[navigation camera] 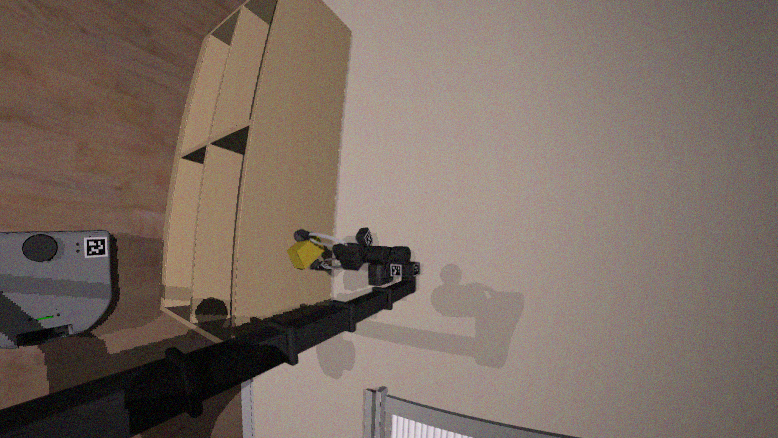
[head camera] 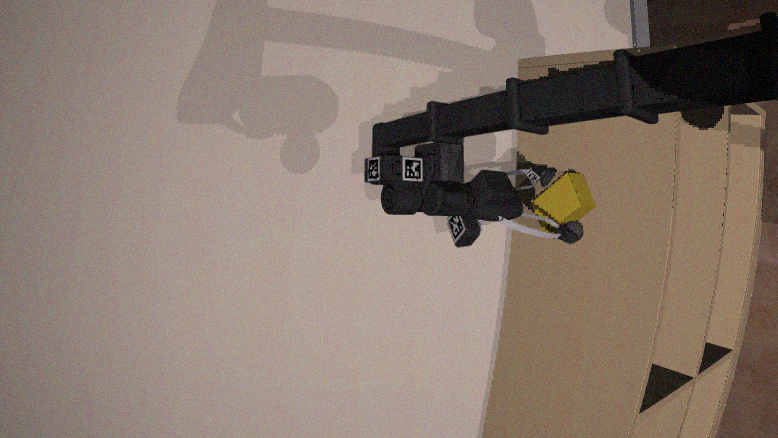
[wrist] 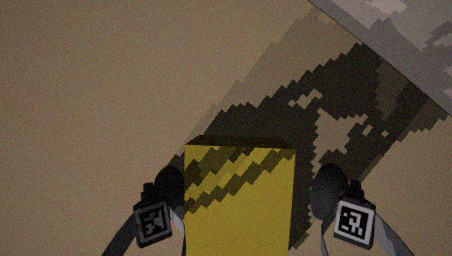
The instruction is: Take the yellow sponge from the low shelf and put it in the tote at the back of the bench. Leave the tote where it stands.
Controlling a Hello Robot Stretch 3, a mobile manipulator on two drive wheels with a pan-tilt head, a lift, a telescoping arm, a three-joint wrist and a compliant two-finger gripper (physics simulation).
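Where they show: gripper, fingertip midpoint: (head camera: 565, 204); robot's base, link origin: (navigation camera: 41, 246).
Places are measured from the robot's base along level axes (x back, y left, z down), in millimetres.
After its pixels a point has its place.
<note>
The yellow sponge (head camera: 563, 200) @[x 28, y -574, z -654 mm] (navigation camera: 304, 254) @[x 31, y -564, z -654 mm] (wrist: 240, 215) rests on the tan top board of the low shelf (head camera: 587, 326) @[x -184, y -543, z -609 mm] (navigation camera: 293, 136) @[x -326, y -560, z -609 mm] (wrist: 100, 75). My gripper (head camera: 559, 203) @[x 24, y -607, z -609 mm] (navigation camera: 308, 250) @[x 24, y -607, z -609 mm] (wrist: 248, 185) @[x 24, y -607, z -609 mm] is partly open, with one fingertip on each side of the sponge. In the wrist view the left fingertip is at the sponge's left edge, touching or nearly so. A narrow gap shows between the right fingertip and the sponge. The near end of the sponge is cut off by the bottom of the wrist view. The tote and the bench do not show.
A pale wall (head camera: 244, 272) @[x -81, y -785, z -1107 mm] (navigation camera: 544, 163) @[x -206, y -800, z -1288 mm] runs along the shelf's long edge. My dark arm (head camera: 473, 114) @[x 107, y -443, z -959 mm] (navigation camera: 321, 321) @[x 93, y -304, z -959 mm] reaches across one end of the shelf. Open compartments line the shelf's other side. A grey-framed panel (navigation camera: 375, 413) @[x 555, y -666, z -814 mm] shows at the bottom of the navigation view.
</note>
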